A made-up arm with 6 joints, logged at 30 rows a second.
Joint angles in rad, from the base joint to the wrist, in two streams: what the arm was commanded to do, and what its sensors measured. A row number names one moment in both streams.
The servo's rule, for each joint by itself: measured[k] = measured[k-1] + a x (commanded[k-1-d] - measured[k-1]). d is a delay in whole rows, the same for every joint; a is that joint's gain. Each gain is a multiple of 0.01, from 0.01 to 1. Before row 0 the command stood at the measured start. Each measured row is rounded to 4 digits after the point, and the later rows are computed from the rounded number. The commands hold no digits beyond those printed.
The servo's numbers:
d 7
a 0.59 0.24 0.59 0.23 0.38 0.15
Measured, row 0:
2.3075 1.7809 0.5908 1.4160 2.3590 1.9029
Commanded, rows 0 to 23:
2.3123 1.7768 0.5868 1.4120 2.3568 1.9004
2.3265 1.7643 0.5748 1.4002 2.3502 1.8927
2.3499 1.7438 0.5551 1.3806 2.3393 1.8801
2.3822 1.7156 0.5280 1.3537 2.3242 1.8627
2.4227 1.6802 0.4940 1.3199 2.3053 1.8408
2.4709 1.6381 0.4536 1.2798 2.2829 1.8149
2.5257 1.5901 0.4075 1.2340 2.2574 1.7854
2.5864 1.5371 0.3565 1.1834 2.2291 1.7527
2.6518 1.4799 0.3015 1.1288 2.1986 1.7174
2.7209 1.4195 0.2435 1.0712 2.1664 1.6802
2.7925 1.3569 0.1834 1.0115 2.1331 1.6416
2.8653 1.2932 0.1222 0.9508 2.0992 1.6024
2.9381 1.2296 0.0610 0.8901 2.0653 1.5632
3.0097 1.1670 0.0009 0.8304 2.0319 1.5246
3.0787 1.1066 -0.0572 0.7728 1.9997 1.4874
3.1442 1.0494 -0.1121 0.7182 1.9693 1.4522
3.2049 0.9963 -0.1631 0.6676 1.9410 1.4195
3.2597 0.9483 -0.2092 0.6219 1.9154 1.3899
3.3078 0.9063 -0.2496 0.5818 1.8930 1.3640
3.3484 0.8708 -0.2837 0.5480 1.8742 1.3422
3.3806 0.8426 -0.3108 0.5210 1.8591 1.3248
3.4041 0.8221 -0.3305 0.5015 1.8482 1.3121
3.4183 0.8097 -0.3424 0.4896 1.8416 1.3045
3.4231 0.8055 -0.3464 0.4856 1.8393 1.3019
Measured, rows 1 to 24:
2.3075 1.7809 0.5908 1.4160 2.3590 1.9029
2.3075 1.7809 0.5908 1.4160 2.3590 1.9029
2.3075 1.7809 0.5908 1.4160 2.3590 1.9029
2.3075 1.7809 0.5908 1.4160 2.3590 1.9029
2.3075 1.7809 0.5908 1.4160 2.3590 1.9029
2.3075 1.7809 0.5908 1.4160 2.3590 1.9029
2.3075 1.7809 0.5908 1.4160 2.3590 1.9029
2.3103 1.7799 0.5884 1.4151 2.3582 1.9025
2.3199 1.7762 0.5804 1.4117 2.3552 1.9010
2.3376 1.7684 0.5655 1.4045 2.3492 1.8979
2.3639 1.7557 0.5434 1.3928 2.3397 1.8926
2.3986 1.7376 0.5143 1.3760 2.3266 1.8848
2.4413 1.7137 0.4785 1.3539 2.3100 1.8743
2.4911 1.6840 0.4366 1.3263 2.2900 1.8610
2.5473 1.6487 0.3893 1.2934 2.2669 1.8448
2.6090 1.6082 0.3375 1.2555 2.2409 1.8257
2.6750 1.5629 0.2820 1.2131 2.2126 1.8039
2.7443 1.5135 0.2238 1.1667 2.1824 1.7796
2.8157 1.4606 0.1639 1.1170 2.1508 1.7530
2.8879 1.4052 0.1032 1.0648 2.1183 1.7245
2.9598 1.3480 0.0428 1.0109 2.0855 1.6945
3.0300 1.2901 -0.0162 0.9561 2.0529 1.6634
3.0974 1.2323 -0.0728 0.9014 2.0211 1.6317
3.1608 1.1757 -0.1261 0.8476 1.9907 1.5999

